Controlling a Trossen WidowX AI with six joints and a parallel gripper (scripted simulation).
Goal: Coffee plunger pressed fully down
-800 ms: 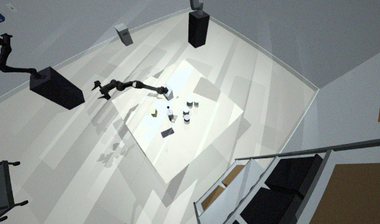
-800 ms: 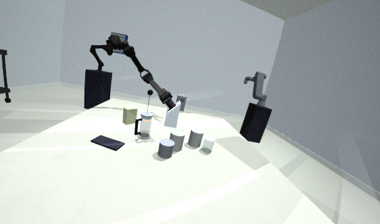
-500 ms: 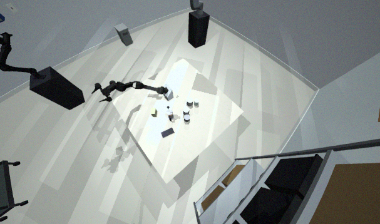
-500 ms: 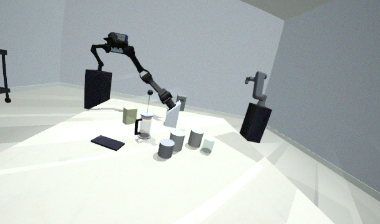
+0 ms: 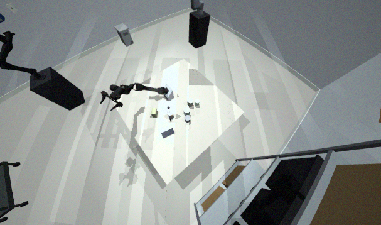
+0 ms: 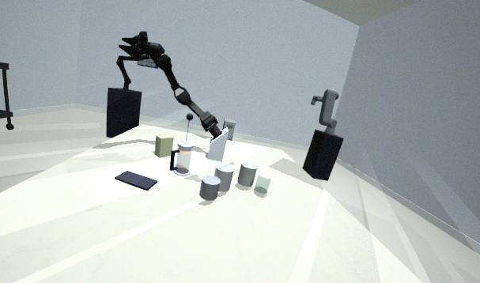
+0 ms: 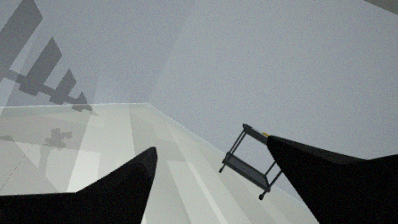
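My gripper tip is 46 cm to the right of the coffee press, 42 cm above it and 16 cm short of it. From my gripper tip the other things lie so: flat black slab (55 cm below, 33 cm to the left, 30 cm ahead).
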